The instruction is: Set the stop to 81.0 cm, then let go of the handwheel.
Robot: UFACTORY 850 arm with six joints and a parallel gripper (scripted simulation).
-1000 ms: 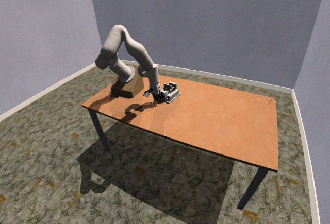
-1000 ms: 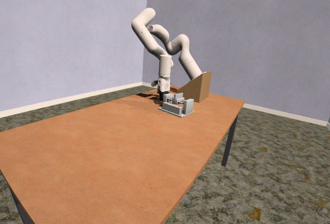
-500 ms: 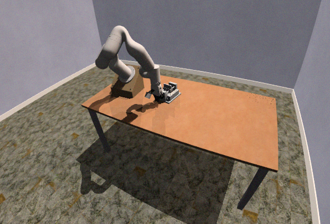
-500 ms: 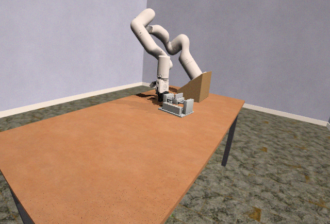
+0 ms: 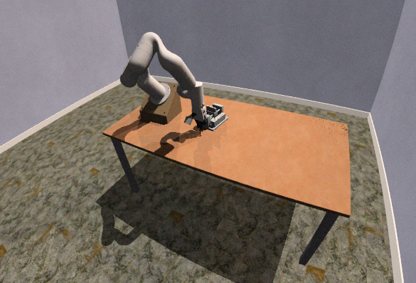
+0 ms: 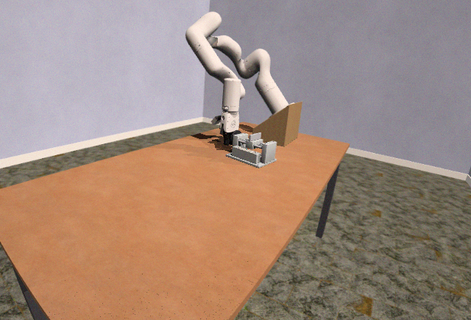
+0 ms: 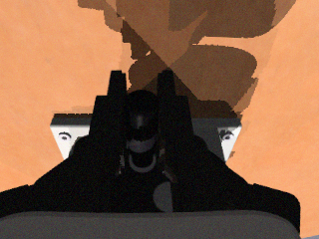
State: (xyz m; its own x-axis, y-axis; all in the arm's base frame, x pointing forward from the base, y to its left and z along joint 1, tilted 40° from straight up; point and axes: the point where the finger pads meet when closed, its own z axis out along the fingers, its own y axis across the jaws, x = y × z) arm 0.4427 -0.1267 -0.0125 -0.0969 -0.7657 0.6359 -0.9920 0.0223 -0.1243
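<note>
Right now my hand is 2 cm to the right of the handwheel. The rest, counted from my hand: grey stop fixture: 16 cm to the left, 4 cm above, 1 cm ahead.
</note>
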